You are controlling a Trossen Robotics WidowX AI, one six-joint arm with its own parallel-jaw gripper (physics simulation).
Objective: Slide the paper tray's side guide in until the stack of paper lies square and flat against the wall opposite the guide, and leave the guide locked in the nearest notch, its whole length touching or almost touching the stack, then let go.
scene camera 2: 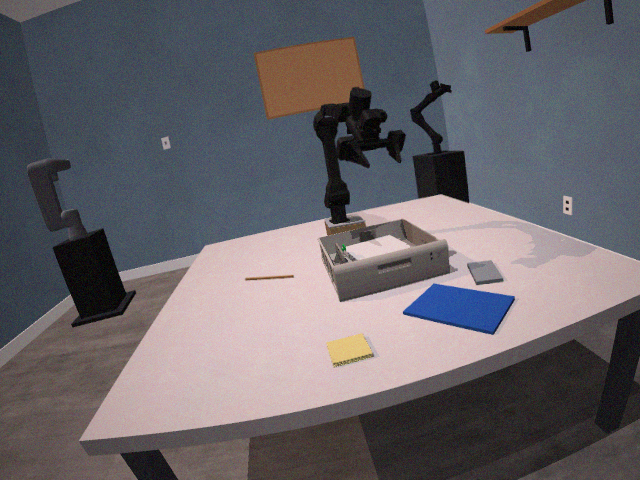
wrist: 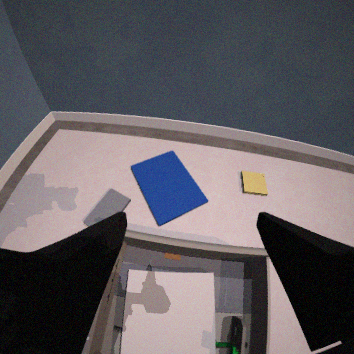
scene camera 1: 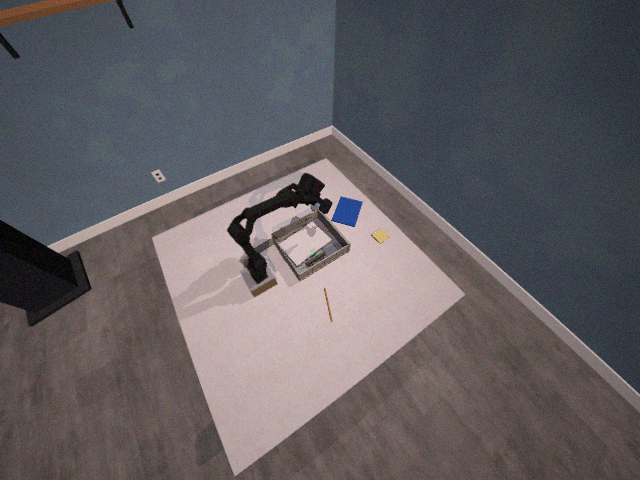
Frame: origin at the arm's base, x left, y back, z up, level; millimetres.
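Seen in the pictures: gripper, fingertip midpoint: point(scene camera 2: 385, 164) point(wrist: 192, 219) point(scene camera 1: 325, 198); arm's base, origin of the base link: point(scene camera 2: 339, 220) point(scene camera 1: 259, 276).
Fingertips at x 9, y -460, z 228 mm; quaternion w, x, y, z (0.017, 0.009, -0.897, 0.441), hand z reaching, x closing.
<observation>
Pixels of each thing's top centre, then the offset from my fingertips to it.
- grey paper tray, middle of its top: point(wrist: 183, 336) point(scene camera 2: 374, 236) point(scene camera 1: 309, 237) dx -10, dy +124, dz -215 mm
- white paper stack, middle of its top: point(wrist: 168, 338) point(scene camera 2: 381, 250) point(scene camera 1: 305, 242) dx +14, dy +143, dz -271 mm
- side guide with its green part, middle of its top: point(scene camera 2: 344, 245) point(scene camera 1: 313, 253) dx -91, dy +167, dz -230 mm
- blue folder, middle of its top: point(scene camera 2: 459, 304) point(wrist: 166, 181) point(scene camera 1: 347, 210) dx +32, dy -222, dz -303 mm
- yellow note pad, middle of its top: point(scene camera 2: 348, 347) point(wrist: 254, 181) point(scene camera 1: 380, 235) dx -235, dy -230, dz -300 mm
- flat grey block, middle of its top: point(scene camera 2: 484, 270) point(wrist: 106, 209) dx +187, dy -126, dz -301 mm
- thin brown stick, middle of its top: point(scene camera 2: 268, 276) point(scene camera 1: 328, 304) dx -330, dy +281, dz -304 mm
The grey paper tray point(scene camera 1: 325, 264) point(scene camera 2: 361, 281) point(wrist: 259, 295) stands on the table in front of the arm. The white paper stack point(scene camera 1: 305, 242) point(scene camera 2: 377, 246) point(wrist: 185, 320) lies inside it; in the wrist view a narrow strip shows between its left edge and the left wall. The side guide with its green part point(scene camera 1: 314, 254) point(scene camera 2: 343, 248) point(wrist: 225, 344) stands right of the stack in the wrist view, close to it; whether its whole length touches is not clear. My gripper point(scene camera 1: 320, 207) point(scene camera 2: 383, 163) point(wrist: 192, 219) is open and empty, above the tray and apart from the guide.
A blue folder point(scene camera 1: 347, 211) point(scene camera 2: 460, 307) point(wrist: 169, 187) and a yellow note pad point(scene camera 1: 380, 236) point(scene camera 2: 349, 349) point(wrist: 254, 183) lie beyond the tray. A flat grey block point(scene camera 2: 484, 271) point(wrist: 107, 206) lies near the folder. A thin brown stick point(scene camera 1: 328, 304) point(scene camera 2: 269, 277) lies beside the tray.
</observation>
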